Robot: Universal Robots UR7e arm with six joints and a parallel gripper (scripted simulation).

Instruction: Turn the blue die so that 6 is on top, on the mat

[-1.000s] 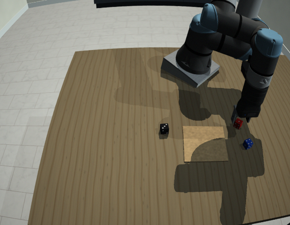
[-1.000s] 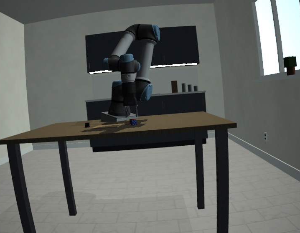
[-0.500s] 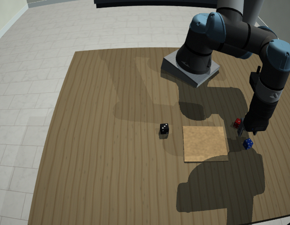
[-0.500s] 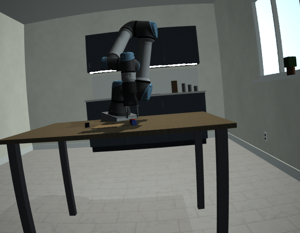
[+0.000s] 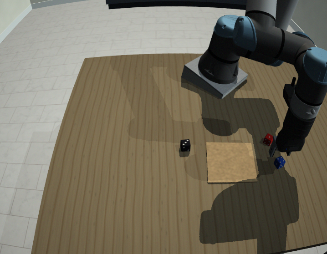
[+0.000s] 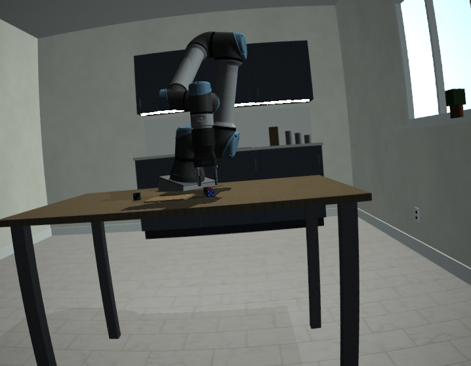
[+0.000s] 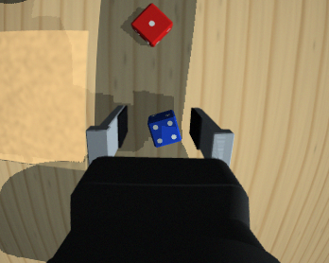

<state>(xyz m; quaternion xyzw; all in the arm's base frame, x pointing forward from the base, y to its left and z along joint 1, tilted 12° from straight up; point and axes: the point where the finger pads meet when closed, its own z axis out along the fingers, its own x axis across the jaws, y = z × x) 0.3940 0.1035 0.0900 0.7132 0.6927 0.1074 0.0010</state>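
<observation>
Now: hand 1 cm short of the blue die, 1 cm to the right of it and 4 cm above it. Round my hand: black die (7 cm behind, 27 cm to the right, 4 cm below); red die (8 cm behind, 1 cm to the right, 4 cm below); tan mat (1 cm behind, 14 cm to the right, 5 cm below).
</observation>
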